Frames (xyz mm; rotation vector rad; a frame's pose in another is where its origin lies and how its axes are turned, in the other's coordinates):
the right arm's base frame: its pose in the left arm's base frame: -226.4 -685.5 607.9 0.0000 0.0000 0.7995
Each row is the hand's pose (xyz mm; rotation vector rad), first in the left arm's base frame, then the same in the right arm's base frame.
Working: the left arm's base frame: its pose in the right arm's base frame: 649.3 315.5 -607.9 0.0000 0.0000 -0.7995

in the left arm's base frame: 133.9 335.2 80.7 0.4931 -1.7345 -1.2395
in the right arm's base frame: 983.0 453.2 -527.2 -0.2471 -2.0026 -1.7698
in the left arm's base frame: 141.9 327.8 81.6 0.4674 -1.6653 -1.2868
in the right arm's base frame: 983.3 442.3 -526.3 -0.2444 -1.9279 -1.8381
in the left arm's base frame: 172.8 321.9 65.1 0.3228 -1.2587 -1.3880
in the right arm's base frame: 1000.6 416.0 -542.8 -0.2183 -1.4571 -2.0488
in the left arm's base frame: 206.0 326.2 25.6 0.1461 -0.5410 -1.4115
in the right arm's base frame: 1026.8 395.2 -582.3 -0.0864 -0.6311 -2.1858
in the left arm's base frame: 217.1 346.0 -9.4 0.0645 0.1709 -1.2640
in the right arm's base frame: 1048.7 401.0 -617.3 0.1415 0.1487 -2.0609
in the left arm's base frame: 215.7 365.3 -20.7 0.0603 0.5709 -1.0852
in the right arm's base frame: 1061.6 415.5 -628.6 0.3078 0.5568 -1.8594
